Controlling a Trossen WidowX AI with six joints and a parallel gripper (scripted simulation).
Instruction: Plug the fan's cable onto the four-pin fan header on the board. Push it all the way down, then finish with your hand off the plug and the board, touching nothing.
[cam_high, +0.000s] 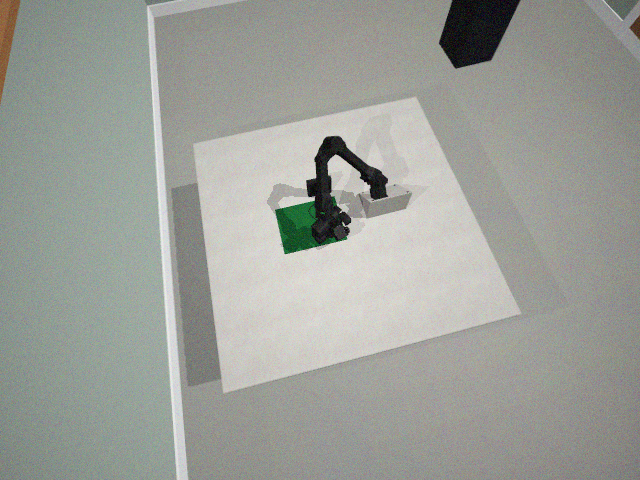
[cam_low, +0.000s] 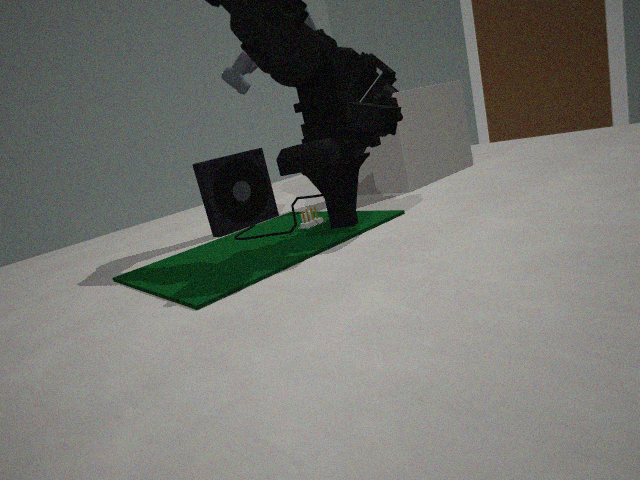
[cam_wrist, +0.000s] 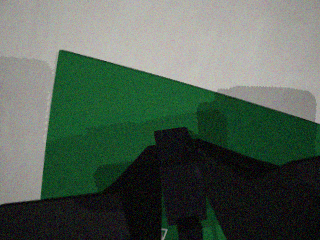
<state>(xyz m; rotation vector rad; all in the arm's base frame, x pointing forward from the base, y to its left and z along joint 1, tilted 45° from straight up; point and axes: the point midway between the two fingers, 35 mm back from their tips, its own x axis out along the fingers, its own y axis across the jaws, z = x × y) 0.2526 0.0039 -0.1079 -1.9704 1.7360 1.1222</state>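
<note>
Now: the white four-pin fan header 80 mm to the right of my gripper tip and 20 mm below it. From my gripper tip the other things lie so: black plug: 10 mm to the right, 10 mm above; then green board: 90 mm to the right, 80 mm ahead, 30 mm below; then black fan: 240 mm to the right, 40 mm above, 10 mm behind.
</note>
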